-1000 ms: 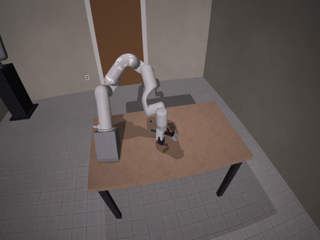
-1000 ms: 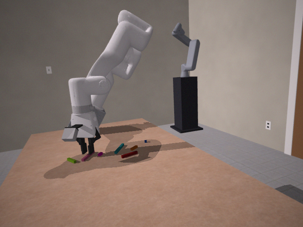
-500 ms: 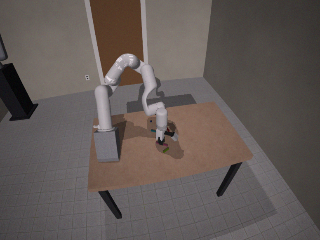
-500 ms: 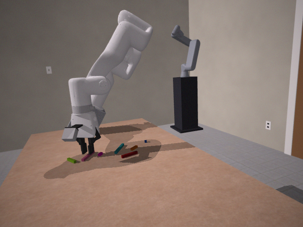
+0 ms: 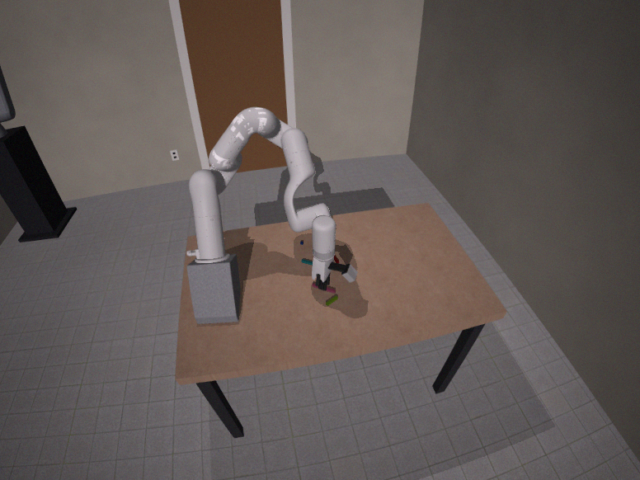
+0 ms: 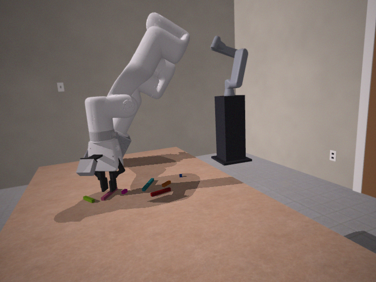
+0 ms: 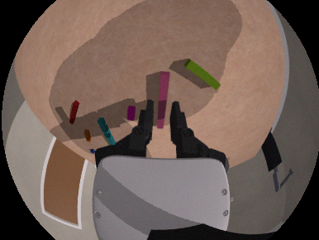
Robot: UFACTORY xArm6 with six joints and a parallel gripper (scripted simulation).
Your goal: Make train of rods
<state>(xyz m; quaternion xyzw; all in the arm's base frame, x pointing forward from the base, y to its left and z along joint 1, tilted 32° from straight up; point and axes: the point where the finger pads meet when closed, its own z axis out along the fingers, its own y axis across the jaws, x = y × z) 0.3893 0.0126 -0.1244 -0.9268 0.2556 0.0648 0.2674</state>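
My gripper is now 30 mm above the pink rod. The rest, counted from my hand: lime rod (20 mm ahead, 60 mm to the right, 30 mm below); then magenta rod (10 mm ahead, 50 mm to the left, 30 mm below); then turquoise rod (20 mm behind, 130 mm to the left, 30 mm below).
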